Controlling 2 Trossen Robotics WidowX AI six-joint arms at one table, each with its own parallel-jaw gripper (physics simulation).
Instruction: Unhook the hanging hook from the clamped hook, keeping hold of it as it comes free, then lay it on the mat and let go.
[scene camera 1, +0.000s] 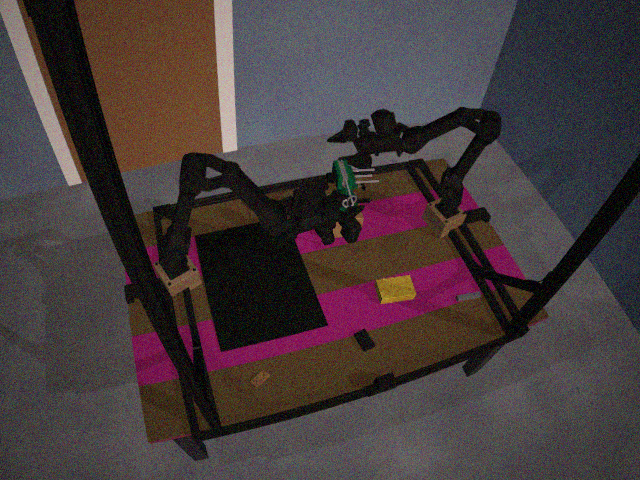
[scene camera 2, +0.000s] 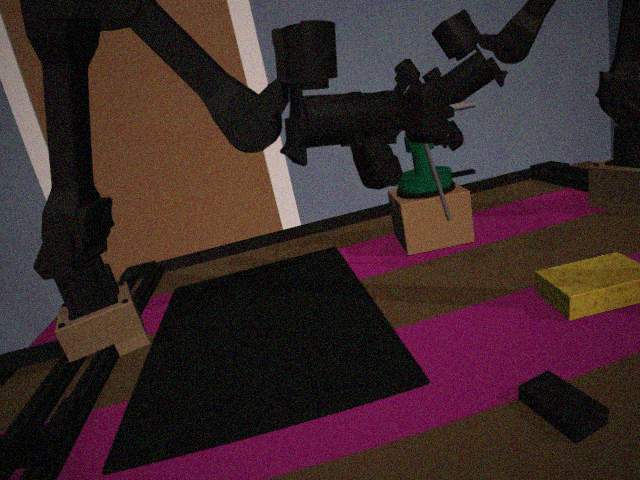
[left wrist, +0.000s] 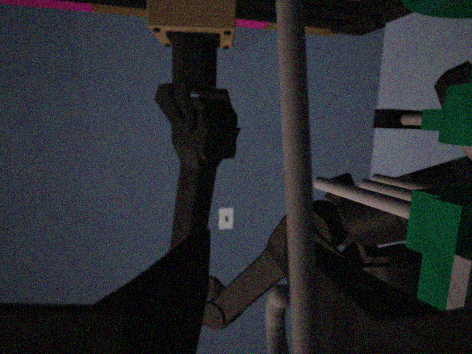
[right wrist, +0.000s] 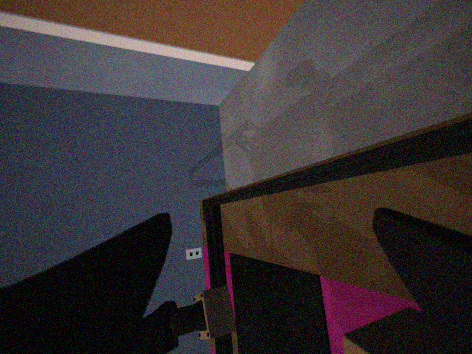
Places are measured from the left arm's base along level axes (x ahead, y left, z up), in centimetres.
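Where they show: left gripper, fingertip midpoint: (scene camera 1: 361, 203) (scene camera 2: 446, 112) (left wrist: 247, 242); right gripper, fingertip midpoint: (scene camera 1: 332, 150) (right wrist: 270, 220); left arm's base at its link origin: (scene camera 1: 175, 267) (scene camera 2: 94, 304) (right wrist: 201, 315); right arm's base at its link origin: (scene camera 1: 447, 209) (scene camera 2: 634, 162) (left wrist: 194, 38).
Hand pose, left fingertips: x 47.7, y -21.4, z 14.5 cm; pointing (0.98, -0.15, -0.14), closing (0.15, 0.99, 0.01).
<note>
Each offset is from my left fingertips to the top centre of the thing. "pt": to the spot under its first point. Level surfaces: height alone.
A green clamp {dy +9.4, dx +5.3, dz +3.2 cm} (scene camera 1: 343, 177) (scene camera 2: 422, 175) stands on a tan block {dy +10.1, dx +4.1, dz -12.6 cm} (scene camera 2: 430, 228) at the back of the table and holds the clamped hook {pt dy +6.9, dx +9.0, dz -0.2 cm} (scene camera 1: 367, 177) (left wrist: 357, 196), made of grey rods. The hanging hook {dy +0.7, dx -1.6, dz +3.4 cm} (scene camera 1: 350, 201) (scene camera 2: 438, 187) (left wrist: 293, 168), a thin grey rod, hangs from it. My left gripper (scene camera 1: 345, 213) (scene camera 2: 434, 126) (left wrist: 247, 242) is shut on the hanging hook beside the clamp. My right gripper (scene camera 1: 339, 137) (right wrist: 270, 220) is open and empty, held above and behind the clamp. The black mat {dz -20.6 cm} (scene camera 1: 256, 286) (scene camera 2: 270, 343) (right wrist: 277, 309) lies left of the clamp.
A yellow block {dy -18.8, dx +0.2, dz -18.2 cm} (scene camera 1: 395, 289) (scene camera 2: 549, 286) and a small black block {dy -25.0, dx -17.6, dz -19.7 cm} (scene camera 1: 364, 339) (scene camera 2: 539, 395) lie on the striped table right of the mat. A small tan piece {dy -17.0, dx -46.0, dz -20.3 cm} (scene camera 1: 260, 378) lies near the front edge, and a grey piece {dy -34.9, dx +17.3, dz -19.6 cm} (scene camera 1: 468, 296) at the right. A black frame surrounds the table.
</note>
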